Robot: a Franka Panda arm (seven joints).
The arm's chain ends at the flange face. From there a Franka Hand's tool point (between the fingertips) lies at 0.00 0.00 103.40 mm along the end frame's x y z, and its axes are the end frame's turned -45 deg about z.
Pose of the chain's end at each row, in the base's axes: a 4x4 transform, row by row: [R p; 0 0 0 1], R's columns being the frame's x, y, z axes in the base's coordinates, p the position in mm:
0.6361, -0.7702, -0.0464, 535.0; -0.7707, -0.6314, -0.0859, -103.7; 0.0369, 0.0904, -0.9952, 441.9; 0, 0, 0, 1
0.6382, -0.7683, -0.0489, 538.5; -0.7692, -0.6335, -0.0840, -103.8; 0.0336, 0.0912, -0.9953, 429.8; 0, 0, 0, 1
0.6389, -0.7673, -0.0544, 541.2; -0.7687, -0.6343, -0.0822, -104.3; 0.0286, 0.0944, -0.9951, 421.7; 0, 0, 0, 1
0.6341, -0.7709, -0.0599, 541.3; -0.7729, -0.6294, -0.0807, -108.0; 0.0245, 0.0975, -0.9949, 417.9; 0, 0, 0, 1
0.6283, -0.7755, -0.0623, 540.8; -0.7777, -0.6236, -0.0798, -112.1; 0.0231, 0.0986, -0.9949, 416.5; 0, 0, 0, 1
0.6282, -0.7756, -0.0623, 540.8; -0.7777, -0.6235, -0.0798, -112.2; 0.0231, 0.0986, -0.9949, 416.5; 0, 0, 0, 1
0.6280, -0.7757, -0.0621, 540.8; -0.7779, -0.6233, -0.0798, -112.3; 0.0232, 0.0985, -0.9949, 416.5; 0, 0, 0, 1
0.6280, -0.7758, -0.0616, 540.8; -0.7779, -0.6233, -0.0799, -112.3; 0.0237, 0.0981, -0.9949, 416.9; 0, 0, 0, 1
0.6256, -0.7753, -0.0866, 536.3; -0.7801, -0.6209, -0.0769, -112.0; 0.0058, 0.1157, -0.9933, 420.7; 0, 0, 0, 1
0.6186, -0.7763, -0.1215, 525.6; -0.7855, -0.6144, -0.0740, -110.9; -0.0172, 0.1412, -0.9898, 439.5; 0, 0, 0, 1
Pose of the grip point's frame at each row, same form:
0.9944, -0.0948, -0.0464, 530.2; -0.0985, -0.9914, -0.0859, -112.6; -0.0378, 0.0900, -0.9952, 339.0; 0, 0, 0, 1
0.9945, -0.0920, -0.0489, 533.4; -0.0960, -0.9919, -0.0840, -112.5; -0.0407, 0.0882, -0.9953, 326.9; 0, 0, 0, 1
0.9943, -0.0908, -0.0544, 535.6; -0.0950, -0.9921, -0.0822, -112.8; -0.0465, 0.0870, -0.9951, 318.8; 0, 0, 0, 1
0.9935, -0.0967, -0.0599, 535.1; -0.1015, -0.9916, -0.0807, -116.3; -0.0516, 0.0863, -0.9949, 315.0; 0, 0, 0, 1
0.9926, -0.1041, -0.0623, 534.4; -0.1090, -0.9909, -0.0798, -120.4; -0.0534, 0.0861, -0.9949, 313.6; 0, 0, 0, 1
0.9926, -0.1042, -0.0623, 534.4; -0.1090, -0.9908, -0.0798, -120.5; -0.0534, 0.0861, -0.9949, 313.6; 0, 0, 0, 1
0.9926, -0.1044, -0.0621, 534.4; -0.1093, -0.9908, -0.0798, -120.6; -0.0532, 0.0861, -0.9949, 313.6; 0, 0, 0, 1
0.9926, -0.1045, -0.0616, 534.4; -0.1093, -0.9908, -0.0799, -120.6; -0.0526, 0.0861, -0.9949, 314.0; 0, 0, 0, 1
0.9906, -0.1059, -0.0866, 527.3; -0.1126, -0.9907, -0.0769, -120.0; -0.0777, 0.0859, -0.9933, 318.0; 0, 0, 0, 1
0.9863, -0.1115, -0.1215, 513.0; -0.1210, -0.9899, -0.0740, -118.6; -0.1120, 0.0877, -0.9898, 337.2; 0, 0, 0, 1

